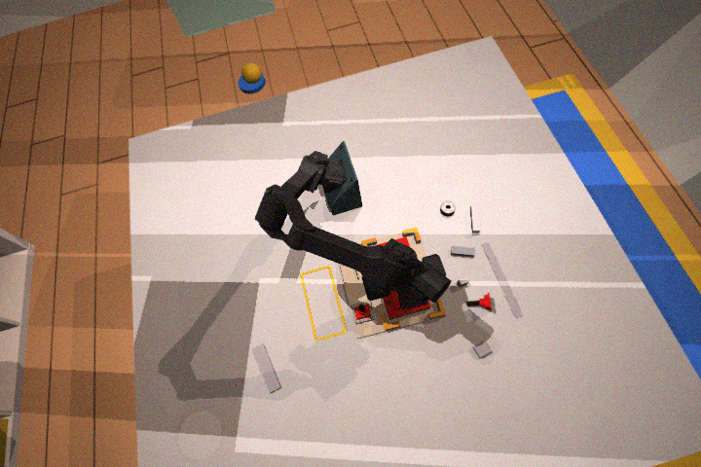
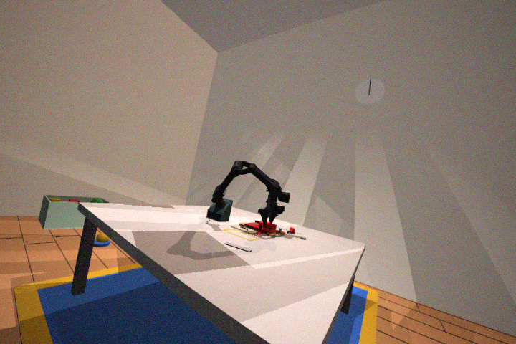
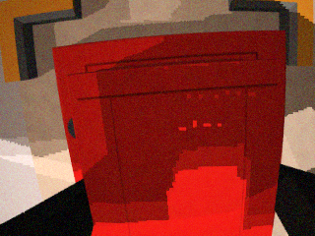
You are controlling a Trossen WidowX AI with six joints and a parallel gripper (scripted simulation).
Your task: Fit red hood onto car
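Now: gripper tip right at the red hood. From my gripper tip the other things lie so: grey bar (25 cm to the left, 4 cm below, 2 cm ahead); engine block (2 cm below).
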